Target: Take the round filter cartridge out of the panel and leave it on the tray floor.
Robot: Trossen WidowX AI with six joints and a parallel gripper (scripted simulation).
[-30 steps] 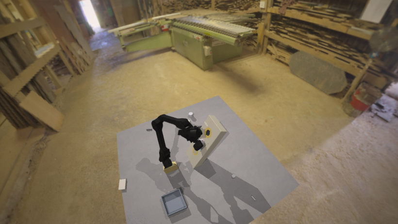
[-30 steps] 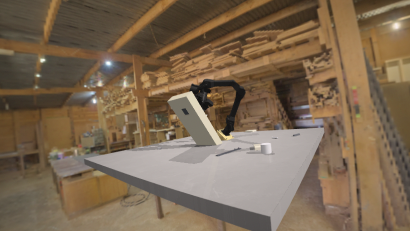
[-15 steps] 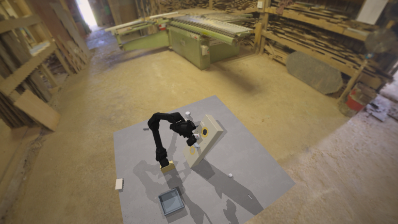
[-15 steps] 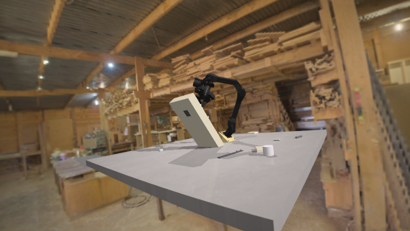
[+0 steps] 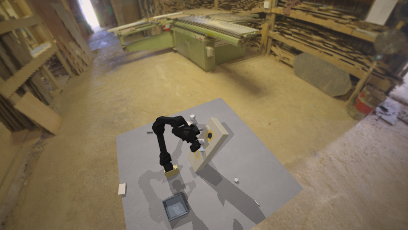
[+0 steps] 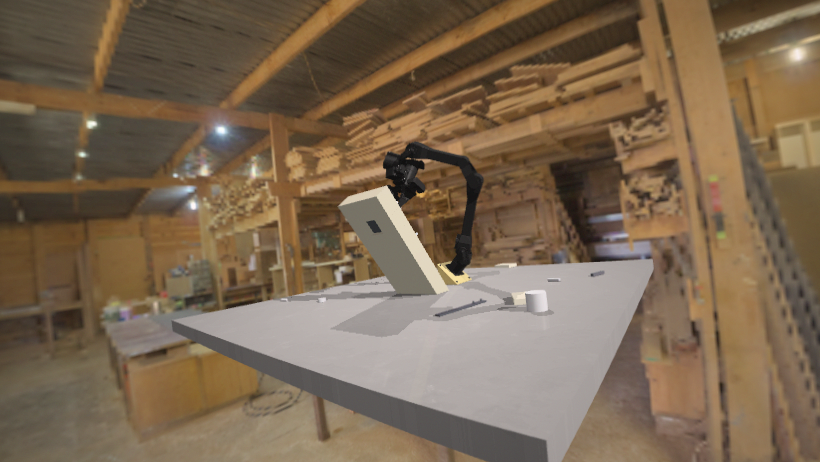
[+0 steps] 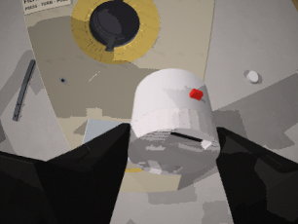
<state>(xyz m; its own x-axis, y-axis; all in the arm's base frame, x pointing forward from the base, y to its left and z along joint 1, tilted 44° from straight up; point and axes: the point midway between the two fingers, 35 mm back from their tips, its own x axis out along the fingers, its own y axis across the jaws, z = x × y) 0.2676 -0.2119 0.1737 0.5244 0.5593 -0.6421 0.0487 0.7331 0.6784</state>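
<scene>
Right now my gripper tip is 33 cm past the grey tray, 25 cm to the left of it and 30 cm above it. Also, from my gripper tip: beige service panel 7 cm ahead, 4 cm to the left, 12 cm below; round grey filter cartridge right at my gripper tip; grey bracket 1 cm ahead, 4 cm to the left, 13 cm below.
</scene>
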